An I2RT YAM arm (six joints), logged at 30 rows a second.
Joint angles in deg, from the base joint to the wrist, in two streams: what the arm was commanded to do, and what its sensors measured. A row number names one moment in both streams.
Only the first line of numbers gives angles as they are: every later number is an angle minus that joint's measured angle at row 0.
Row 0, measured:
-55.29, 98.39, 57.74, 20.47, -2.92, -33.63
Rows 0 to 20, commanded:
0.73, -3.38, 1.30, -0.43, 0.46, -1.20
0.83, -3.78, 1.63, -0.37, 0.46, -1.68
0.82, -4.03, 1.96, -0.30, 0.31, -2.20
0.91, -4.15, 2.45, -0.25, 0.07, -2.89
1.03, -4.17, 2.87, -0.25, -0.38, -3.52
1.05, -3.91, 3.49, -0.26, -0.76, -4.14
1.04, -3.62, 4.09, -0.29, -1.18, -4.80
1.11, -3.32, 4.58, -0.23, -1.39, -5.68
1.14, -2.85, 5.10, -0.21, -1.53, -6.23
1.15, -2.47, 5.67, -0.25, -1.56, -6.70
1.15, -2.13, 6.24, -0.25, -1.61, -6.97
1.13, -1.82, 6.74, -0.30, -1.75, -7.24
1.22, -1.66, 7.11, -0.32, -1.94, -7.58
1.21, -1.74, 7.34, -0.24, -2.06, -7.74
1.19, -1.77, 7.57, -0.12, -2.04, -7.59
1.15, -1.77, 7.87, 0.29, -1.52, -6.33
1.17, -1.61, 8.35, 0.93, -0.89, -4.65
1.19, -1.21, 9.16, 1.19, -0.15, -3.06
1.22, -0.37, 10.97, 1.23, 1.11, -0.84
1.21, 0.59, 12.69, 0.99, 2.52, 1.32
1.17, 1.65, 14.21, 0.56, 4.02, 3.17
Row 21, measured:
0.96, -1.42, 8.32, -0.04, -0.19, -4.13
